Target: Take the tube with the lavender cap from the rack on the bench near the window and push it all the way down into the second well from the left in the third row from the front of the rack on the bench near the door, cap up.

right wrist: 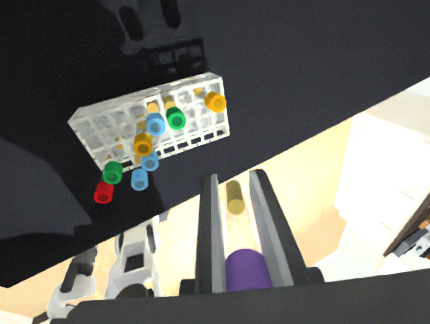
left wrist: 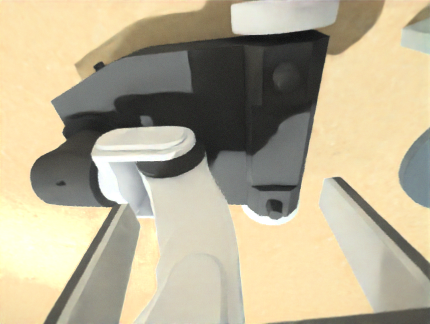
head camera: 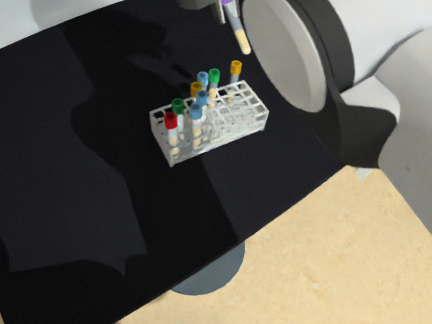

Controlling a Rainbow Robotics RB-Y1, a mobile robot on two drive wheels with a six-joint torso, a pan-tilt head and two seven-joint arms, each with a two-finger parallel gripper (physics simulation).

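Frame: origin at the robot's base, x down, y ahead, z right, level; centimetres.
Seen in the pictures: left gripper, fingertip midpoint: (left wrist: 226, 202); right gripper, fingertip midpoint: (right wrist: 233, 183) (head camera: 227, 17).
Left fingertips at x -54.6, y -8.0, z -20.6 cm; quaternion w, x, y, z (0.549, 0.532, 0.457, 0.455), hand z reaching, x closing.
Observation:
Pixels of each thing's top centre, then the offset from my left fingertips to it. Level surfaces: height alone.
- lavender-capped tube at its top centre: (right wrist: 291, 310) dx -65.8, dy +68.8, dz +40.2 cm
- white rack at its top centre: (right wrist: 161, 129) (head camera: 210, 110) dx -42.6, dy +67.9, dz +37.4 cm
- dark bench top at its surface level: dx -36.9 cm
- pale floor at its surface level: dx +54.5 cm
The lavender-capped tube (head camera: 238, 32) (right wrist: 247, 270) is held by my right gripper (head camera: 229, 9) (right wrist: 233, 183), which is shut on it. The tube's pale lower end points away from the gripper, and in the head view it hangs clear of the rack, beyond its upper right corner. The white rack (head camera: 265, 118) (right wrist: 115, 102) stands on the dark bench and holds several tubes with red, green, blue and orange caps. Individual well rows are hard to tell under the caps. My left gripper (left wrist: 226, 202) is open and empty, over the floor and the robot's base.
The dark bench top (head camera: 65, 200) (right wrist: 310, 50) ends at a slanting edge, with pale floor (head camera: 325, 250) beyond. A blue-grey disc (head camera: 215, 270) shows below that edge. White drawers (right wrist: 380, 175) stand at the right of the right wrist view. The right arm (head camera: 350, 125) fills the head view's right side.

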